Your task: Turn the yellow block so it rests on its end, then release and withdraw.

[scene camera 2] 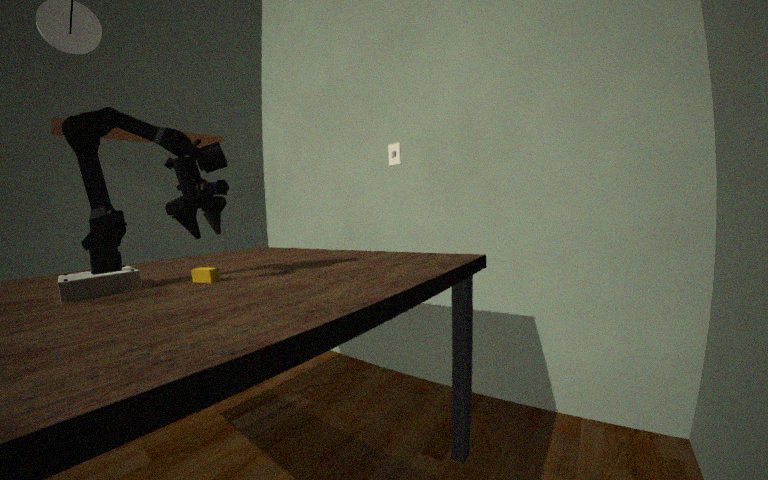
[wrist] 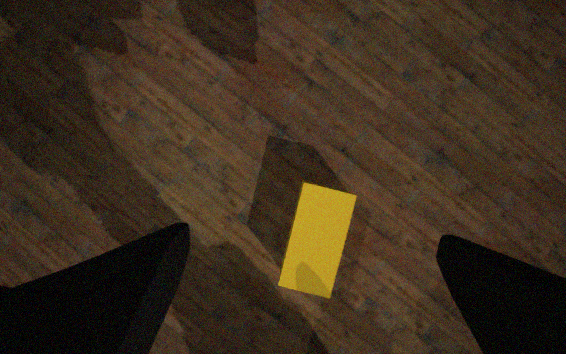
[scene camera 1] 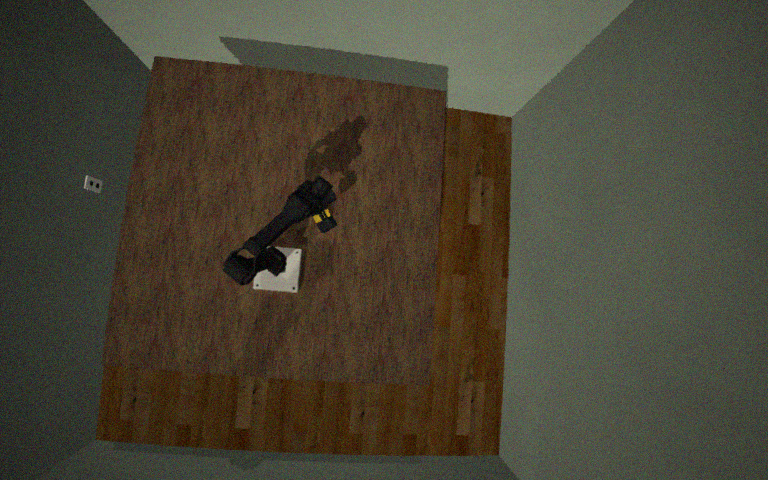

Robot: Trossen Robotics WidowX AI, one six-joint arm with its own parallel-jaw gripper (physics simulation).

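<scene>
The yellow block (scene camera 1: pixel 318 220) (scene camera 2: pixel 205 275) (wrist: pixel 320 235) lies on a long side on the table. In scene camera 1 the arm's dark parts hide some of it. In the wrist view its long top face shows whole, tilted slightly, with a small shadow at its lower end. My gripper (scene camera 2: pixel 208 235) (wrist: pixel 315 241) is open and empty, pointing down above the block with a clear height between them. In the wrist view the block shows between the two fingers, apart from both, with its upper end reaching beyond the fingertips' line.
The arm's white base (scene camera 1: pixel 290 278) (scene camera 2: pixel 99 288) stands on the brown wooden table (scene camera 1: pixel 198 141) (scene camera 2: pixel 317 300), close to the block. The table's dark front edge runs across scene camera 2. A brown wall shelf (scene camera 2: pixel 127 134) shows behind the arm.
</scene>
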